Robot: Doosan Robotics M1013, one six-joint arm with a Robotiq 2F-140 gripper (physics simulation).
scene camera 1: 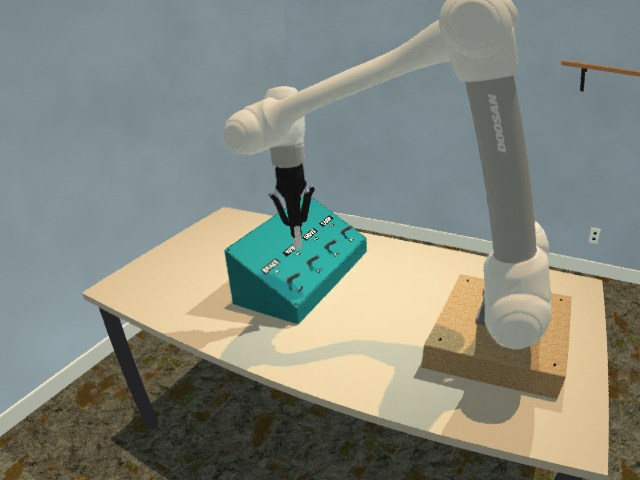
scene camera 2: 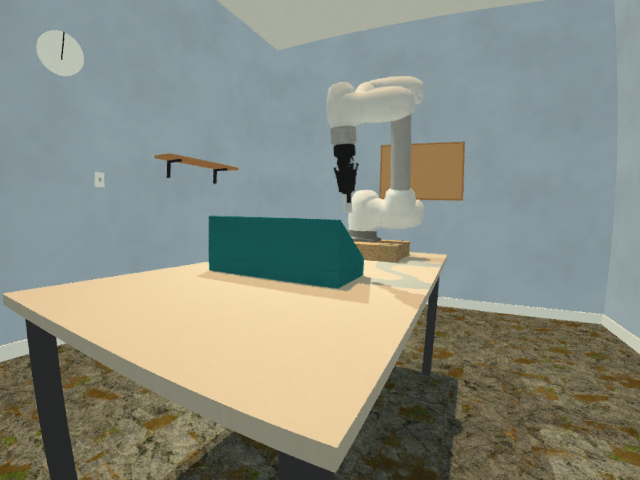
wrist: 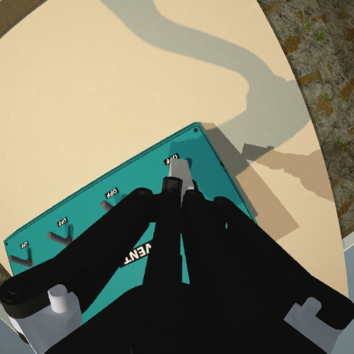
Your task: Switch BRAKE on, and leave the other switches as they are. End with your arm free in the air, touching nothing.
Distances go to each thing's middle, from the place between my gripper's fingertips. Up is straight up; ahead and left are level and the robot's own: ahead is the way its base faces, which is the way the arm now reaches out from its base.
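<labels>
What I've found is the teal control box (scene camera 1: 259, 264), and it's 140 mm below my hand, 100 mm ahead of it and 200 mm to the right of it.
</labels>
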